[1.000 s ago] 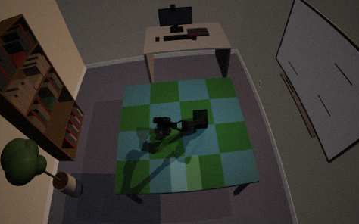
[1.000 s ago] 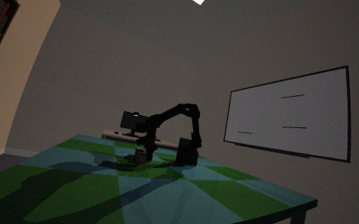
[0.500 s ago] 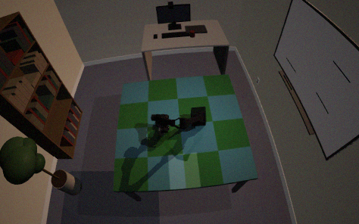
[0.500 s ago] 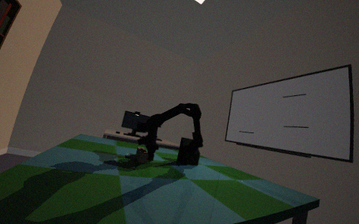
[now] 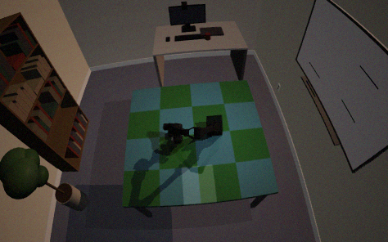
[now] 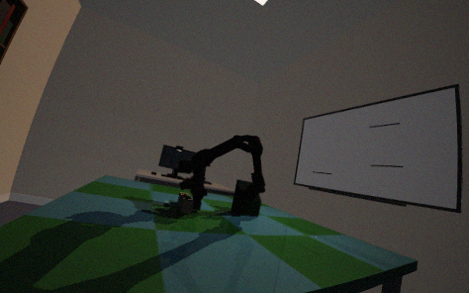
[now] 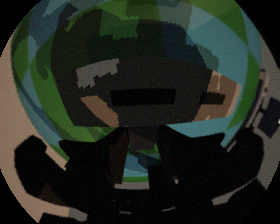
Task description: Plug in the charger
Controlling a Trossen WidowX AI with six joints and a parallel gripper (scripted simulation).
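The dark charger is 2 cm ahead of my gripper tip and 1 cm above it.
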